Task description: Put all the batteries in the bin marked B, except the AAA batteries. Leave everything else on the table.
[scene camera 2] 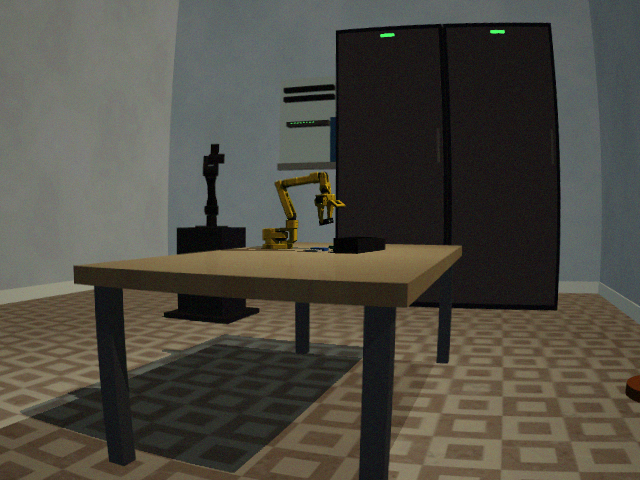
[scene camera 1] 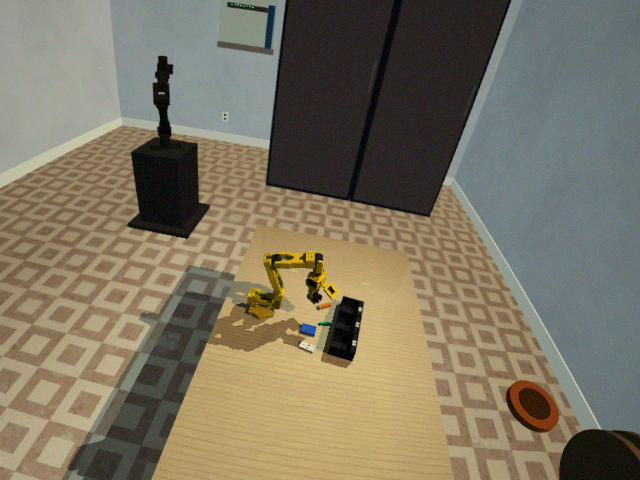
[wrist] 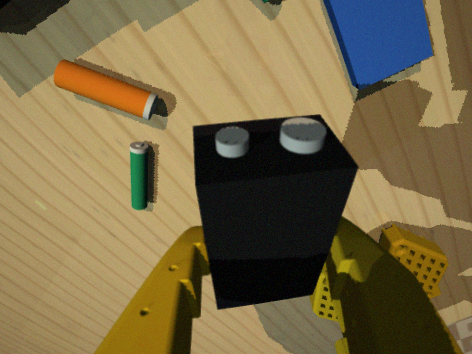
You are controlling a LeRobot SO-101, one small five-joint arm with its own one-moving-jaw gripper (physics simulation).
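Where they show: end effector, tool point: [scene camera 2: 328, 221] [scene camera 1: 315, 293] [wrist: 208, 243]; arm's base, origin of the base link: [scene camera 2: 283, 248] [scene camera 1: 267, 308].
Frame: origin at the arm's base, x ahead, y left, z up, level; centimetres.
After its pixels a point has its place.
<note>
My gripper [scene camera 1: 314, 296] {z 9.8, x 16.1, y 2.1 cm} [scene camera 2: 326, 219] {z 9.8, x 16.1, y 2.1 cm} [wrist: 269, 250] is shut on a black block-shaped battery [scene camera 1: 314, 298] {z 10.3, x 15.8, y -0.7 cm} [scene camera 2: 326, 222] {z 9.5, x 16.6, y -1.2 cm} [wrist: 270, 215] {z 10.8, x 16.8, y 0.1 cm} with two round terminals, held above the table. An orange battery [scene camera 1: 324, 305] {z 1.2, x 20.5, y 5.8 cm} [wrist: 105, 90] {z 1.4, x 20.6, y 5.9 cm} lies on the table near the bins. A small green battery [wrist: 139, 177] {z 1.0, x 15.9, y 8.3 cm} lies beside it in the wrist view. Another green object [scene camera 1: 324, 323] {z 0.9, x 21.2, y -2.7 cm} lies against the near side of the black bin row [scene camera 1: 339, 353] {z 2.1, x 26.8, y -15.5 cm} [scene camera 2: 345, 245] {z 2.4, x 27.5, y -15.5 cm}. The bins carry small white labels whose letters I cannot read. Their contents are not clear.
A blue block [scene camera 1: 308, 329] {z 1.0, x 15.8, y -6.8 cm} [wrist: 385, 40] {z 1.0, x 15.0, y -6.3 cm} and a white flat piece [scene camera 1: 306, 346] {z 0.7, x 15.9, y -13.8 cm} lie on the table [scene camera 1: 310, 413] {z 0.0, x 19.6, y -36.3 cm} [scene camera 2: 232, 268] {z 0.0, x 20.0, y -78.1 cm}, between the arm's yellow base [scene camera 1: 264, 302] {z 5.1, x -1.0, y -1.9 cm} and the bin row. A second, dark arm stands on a pedestal [scene camera 1: 168, 180] beyond the table.
</note>
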